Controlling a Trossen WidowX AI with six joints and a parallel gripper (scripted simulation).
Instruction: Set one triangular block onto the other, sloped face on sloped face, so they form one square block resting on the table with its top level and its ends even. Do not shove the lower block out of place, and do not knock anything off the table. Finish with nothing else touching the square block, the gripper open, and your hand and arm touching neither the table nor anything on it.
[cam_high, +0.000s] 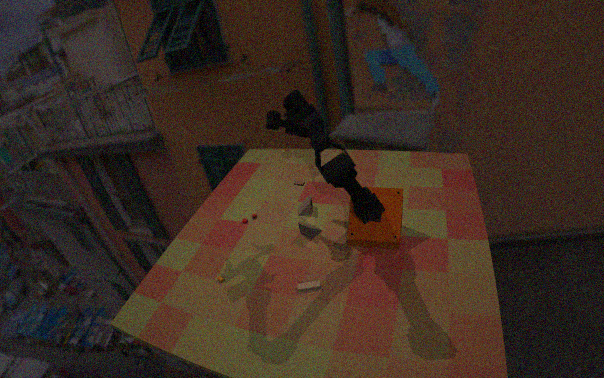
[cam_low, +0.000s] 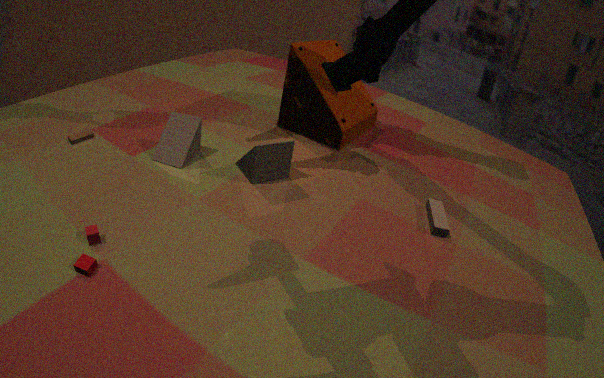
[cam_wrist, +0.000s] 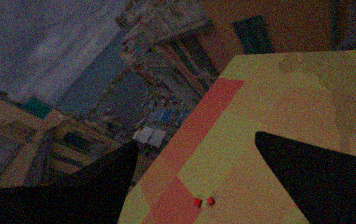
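Right now my gripper tip is 80 mm past the grey triangular block, 20 mm to the right of it and 350 mm above it. Round my gripper tip: yellow piece 90 mm ahead, 460 mm to the left, 370 mm below.
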